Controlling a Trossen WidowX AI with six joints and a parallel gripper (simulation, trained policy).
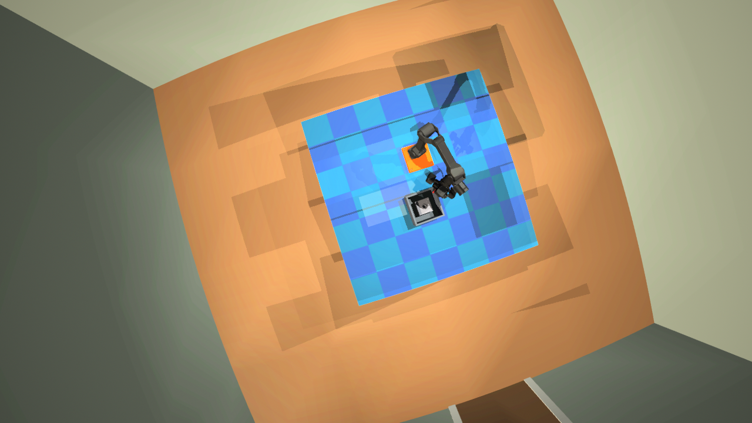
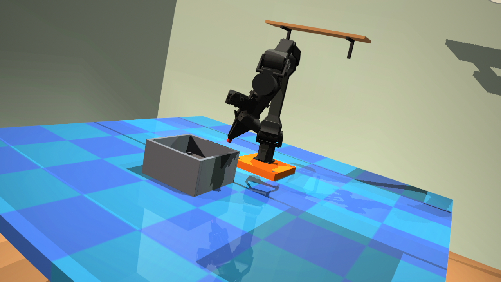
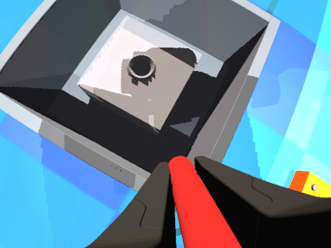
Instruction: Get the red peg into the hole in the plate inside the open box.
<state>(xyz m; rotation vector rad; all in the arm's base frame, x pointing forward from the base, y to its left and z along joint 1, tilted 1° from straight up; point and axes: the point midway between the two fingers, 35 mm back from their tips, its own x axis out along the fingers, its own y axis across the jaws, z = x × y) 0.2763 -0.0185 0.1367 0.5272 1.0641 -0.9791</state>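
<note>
Now: the light plate 5 cm ahead of my gripper tip, 8 cm to the right of it and 9 cm below it. The rest, counted from my gripper tip: grey box 5 cm ahead, 8 cm to the right, 11 cm below; red peg 1 cm to the left, 3 cm above.
</note>
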